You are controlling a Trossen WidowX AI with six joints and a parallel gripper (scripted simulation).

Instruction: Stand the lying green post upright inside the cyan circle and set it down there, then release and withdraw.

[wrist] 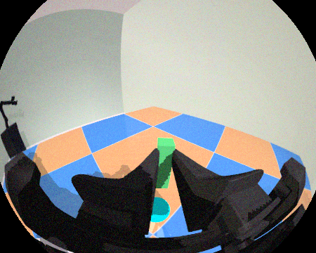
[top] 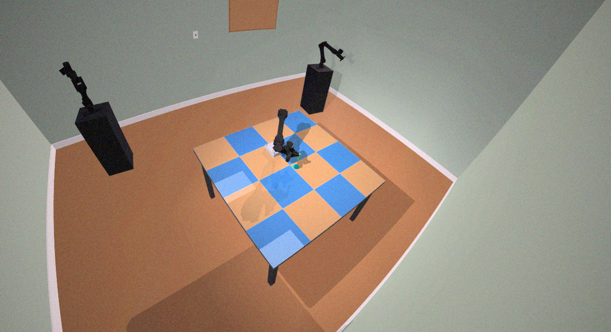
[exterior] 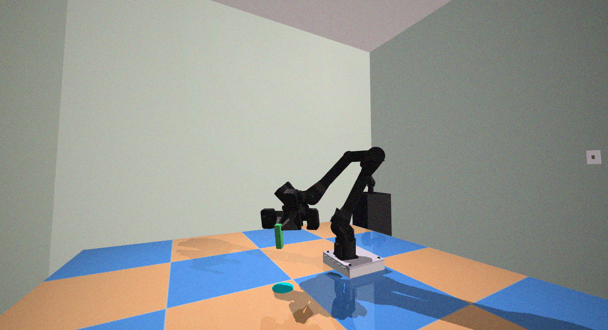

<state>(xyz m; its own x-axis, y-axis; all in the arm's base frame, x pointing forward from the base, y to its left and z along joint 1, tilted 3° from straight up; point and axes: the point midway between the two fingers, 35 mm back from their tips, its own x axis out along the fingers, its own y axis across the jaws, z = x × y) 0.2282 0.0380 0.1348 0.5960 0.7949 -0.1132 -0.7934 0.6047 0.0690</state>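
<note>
The cyan circle lies 16 cm below my gripper tip and 1 cm behind it. Round my gripper tip: green post 2 cm below.
</note>
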